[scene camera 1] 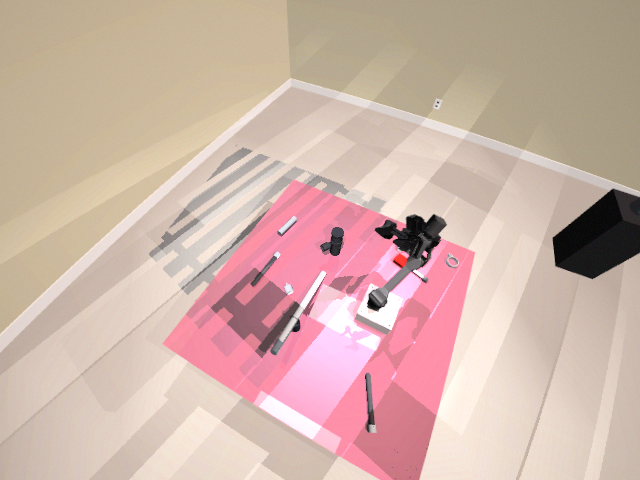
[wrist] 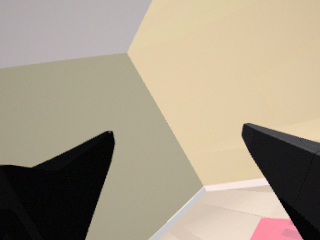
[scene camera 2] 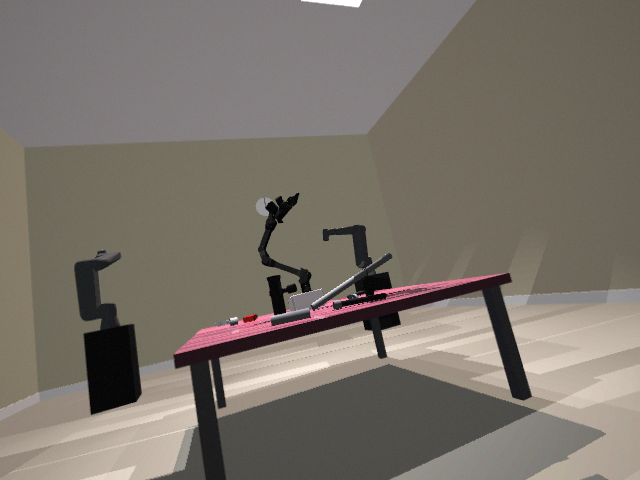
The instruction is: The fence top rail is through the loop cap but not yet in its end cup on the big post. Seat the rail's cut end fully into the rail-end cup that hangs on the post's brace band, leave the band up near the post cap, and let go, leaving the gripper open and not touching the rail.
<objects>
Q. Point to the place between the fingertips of my gripper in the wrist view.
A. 178, 133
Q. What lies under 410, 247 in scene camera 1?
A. My gripper.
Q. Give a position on a grey rail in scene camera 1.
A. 284, 334
</objects>
